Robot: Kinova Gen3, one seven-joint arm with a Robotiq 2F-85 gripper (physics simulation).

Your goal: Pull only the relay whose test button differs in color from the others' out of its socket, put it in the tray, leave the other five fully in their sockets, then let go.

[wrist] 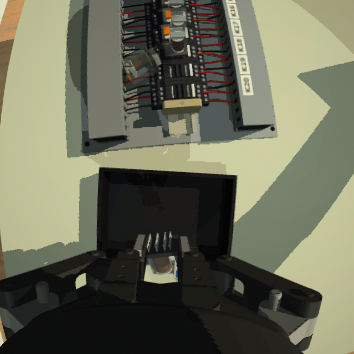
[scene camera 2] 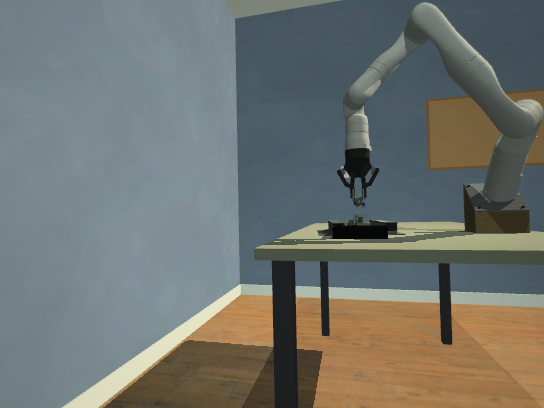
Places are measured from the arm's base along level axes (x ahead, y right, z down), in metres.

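Pixels of known places: gripper, between the fingertips: [wrist: 161, 246] [scene camera 2: 358, 200]; arm's base, origin of its link: [scene camera 2: 497, 193].
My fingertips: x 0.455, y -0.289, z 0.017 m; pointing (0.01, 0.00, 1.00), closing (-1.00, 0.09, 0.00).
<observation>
For each thing: its top centre in the pictures, then the offset to it from my fingertips.
- clear relay, centre of its top: [wrist: 164, 266] [scene camera 2: 359, 197] dy -0.012, dx -0.003, dz -0.010 m
- black tray, centre of its top: [wrist: 165, 219] [scene camera 2: 359, 226] dy +0.005, dx -0.001, dz +0.082 m
- loose relay, centre of its top: [wrist: 139, 56] dy +0.187, dx +0.053, dz +0.067 m
- grey panel, centre of its top: [wrist: 172, 32] [scene camera 2: 358, 229] dy +0.256, dx +0.024, dz +0.107 m
- tall duct, centre of its top: [wrist: 102, 24] [scene camera 2: 335, 221] dy +0.236, dx +0.111, dz +0.075 m
- K20, centre of its top: [wrist: 240, 16] [scene camera 2: 381, 220] dy +0.276, dx -0.064, dz +0.075 m
My gripper [scene camera 2: 358, 198] [wrist: 161, 246] is shut on a clear relay [scene camera 2: 359, 203] [wrist: 161, 263] with a blue test button; its metal pins point away from the gripper. It hangs well above the table, over the near part of the black tray [scene camera 2: 360, 232] [wrist: 233, 215] in the wrist view. In the wrist view, a relay [wrist: 177, 42] with an orange button sits in the socket row, with others beyond it, partly cut off by the top edge. Two empty sockets [wrist: 182, 90] show at the near end. A loose relay [wrist: 141, 63] with an orange part lies tilted left of them.
The grey panel [wrist: 140, 134] lies just beyond the tray. A tall duct [wrist: 106, 75] runs along its left, a duct with labels K16 to K20 [wrist: 245, 77] along its right. Red and black wires join the sockets. The table [scene camera 2: 425, 255] carries the robot base [scene camera 2: 500, 220].
</observation>
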